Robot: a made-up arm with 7 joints.
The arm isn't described. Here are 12 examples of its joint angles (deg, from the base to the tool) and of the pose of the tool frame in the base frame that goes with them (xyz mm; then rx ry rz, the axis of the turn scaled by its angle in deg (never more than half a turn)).
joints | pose
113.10 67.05 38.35 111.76 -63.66 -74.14 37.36 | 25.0 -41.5 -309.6 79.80 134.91 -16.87
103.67 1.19 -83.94 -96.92 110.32 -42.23 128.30 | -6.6 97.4 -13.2 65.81 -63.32 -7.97
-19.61 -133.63 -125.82 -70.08 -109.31 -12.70 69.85 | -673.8 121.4 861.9 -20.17 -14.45 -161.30
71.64 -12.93 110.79 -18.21 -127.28 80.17 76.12 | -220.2 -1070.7 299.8 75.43 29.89 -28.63
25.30 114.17 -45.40 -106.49 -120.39 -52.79 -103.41 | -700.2 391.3 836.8 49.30 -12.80 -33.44
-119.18 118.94 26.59 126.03 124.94 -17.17 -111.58 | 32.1 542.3 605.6 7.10 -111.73 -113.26
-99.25 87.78 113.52 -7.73 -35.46 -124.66 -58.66 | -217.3 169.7 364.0 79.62 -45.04 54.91
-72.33 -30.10 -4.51 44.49 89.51 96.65 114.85 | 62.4 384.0 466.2 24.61 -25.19 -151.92
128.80 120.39 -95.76 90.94 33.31 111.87 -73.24 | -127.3 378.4 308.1 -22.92 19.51 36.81
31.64 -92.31 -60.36 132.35 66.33 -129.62 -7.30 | 52.7 -490.4 597.9 58.28 21.88 -10.30
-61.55 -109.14 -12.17 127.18 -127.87 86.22 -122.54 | -747.8 -173.5 215.7 -45.64 18.73 98.12
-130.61 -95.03 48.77 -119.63 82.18 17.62 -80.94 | -578.5 450.7 -199.8 69.50 -86.75 23.54
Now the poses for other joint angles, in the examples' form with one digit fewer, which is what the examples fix.
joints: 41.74 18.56 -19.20 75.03 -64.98 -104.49 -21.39
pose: 412 -16 482 96.0 77.4 79.6
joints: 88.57 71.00 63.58 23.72 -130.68 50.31 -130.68
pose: -517 -404 741 41.2 -8.1 3.7
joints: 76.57 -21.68 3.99 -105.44 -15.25 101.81 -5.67
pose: 581 -159 563 72.0 -14.7 141.1
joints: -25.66 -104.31 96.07 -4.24 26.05 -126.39 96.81
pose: -489 -135 -149 5.6 -20.4 -35.6
